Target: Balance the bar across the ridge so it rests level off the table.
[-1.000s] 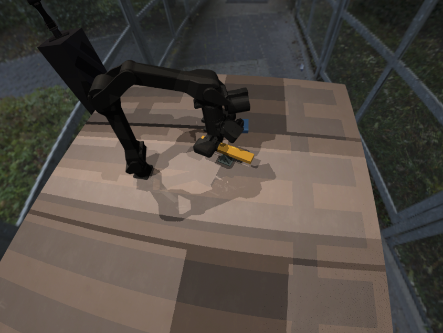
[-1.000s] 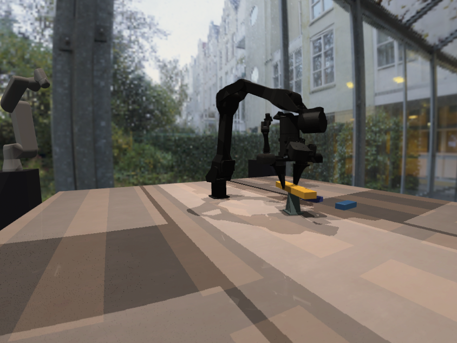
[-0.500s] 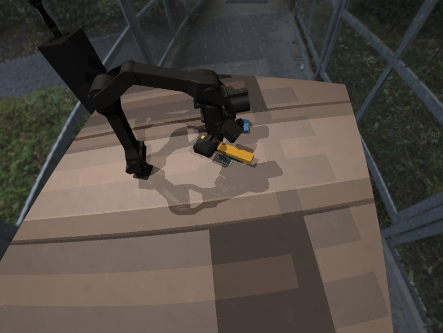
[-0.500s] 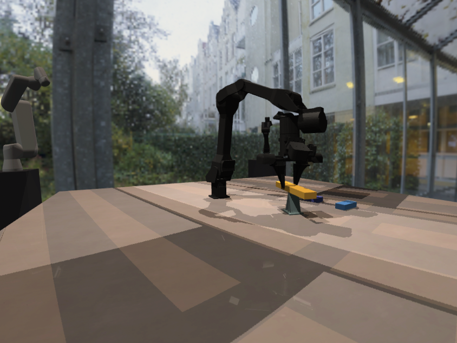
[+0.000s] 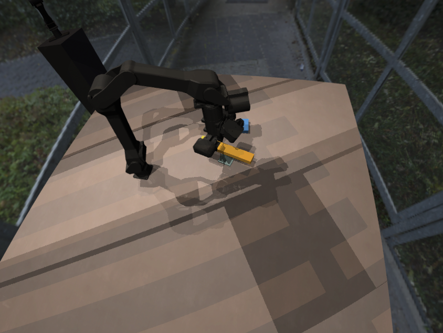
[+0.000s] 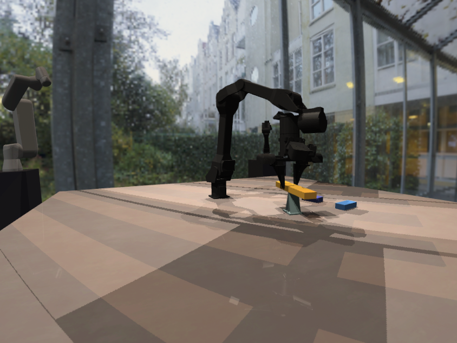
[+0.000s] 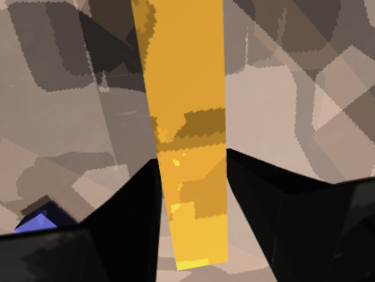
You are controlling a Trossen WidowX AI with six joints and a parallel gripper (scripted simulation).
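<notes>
My gripper tip is 3 cm short of the orange bar and 1 cm to the left of it. From my gripper tip the other things lie so: light blue block 17 cm to the left, 7 cm ahead, 6 cm below; dark blue block 15 cm to the left, 6 cm below, 6 cm behind.
</notes>
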